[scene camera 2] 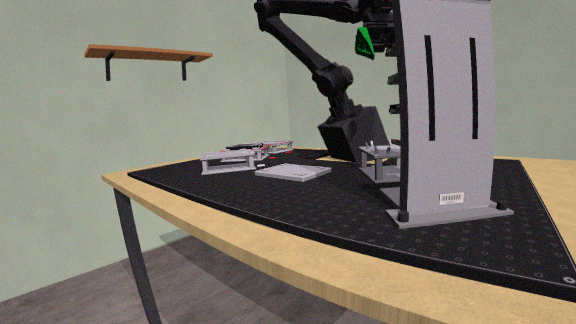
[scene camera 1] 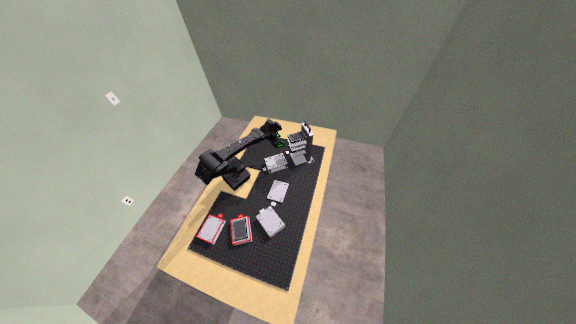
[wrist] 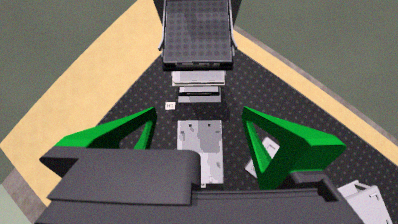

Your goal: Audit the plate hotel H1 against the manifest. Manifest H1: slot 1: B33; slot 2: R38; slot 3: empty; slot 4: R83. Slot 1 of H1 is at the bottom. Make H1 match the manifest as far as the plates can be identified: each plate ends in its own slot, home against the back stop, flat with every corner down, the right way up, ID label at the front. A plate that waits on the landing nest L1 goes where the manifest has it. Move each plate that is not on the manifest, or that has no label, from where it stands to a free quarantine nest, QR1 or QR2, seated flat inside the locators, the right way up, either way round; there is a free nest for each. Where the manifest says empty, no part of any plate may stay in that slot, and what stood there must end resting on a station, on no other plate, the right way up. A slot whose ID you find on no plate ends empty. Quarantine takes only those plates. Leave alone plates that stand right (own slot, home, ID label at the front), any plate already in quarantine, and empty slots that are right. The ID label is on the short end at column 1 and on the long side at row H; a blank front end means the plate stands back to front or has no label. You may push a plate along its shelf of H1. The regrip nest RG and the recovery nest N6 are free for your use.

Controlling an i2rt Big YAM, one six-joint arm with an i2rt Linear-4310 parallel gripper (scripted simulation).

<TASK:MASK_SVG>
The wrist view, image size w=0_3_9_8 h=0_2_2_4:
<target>gripper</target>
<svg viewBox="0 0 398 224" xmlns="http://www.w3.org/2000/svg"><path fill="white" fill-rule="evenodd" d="M39 158L39 161L62 179L47 195L46 198L51 202L34 224L365 224L323 171L346 150L346 145L334 135L276 118L249 107L243 108L241 117L260 190L201 191L201 156L199 153L193 150L150 149L157 122L155 107L64 136ZM253 123L279 141L280 147L273 159L259 139ZM146 123L141 137L133 149L119 148L119 143L123 138Z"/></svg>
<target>pale plate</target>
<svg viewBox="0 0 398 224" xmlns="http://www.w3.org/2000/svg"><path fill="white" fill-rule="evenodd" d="M173 71L173 87L225 86L224 71Z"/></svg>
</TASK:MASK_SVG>
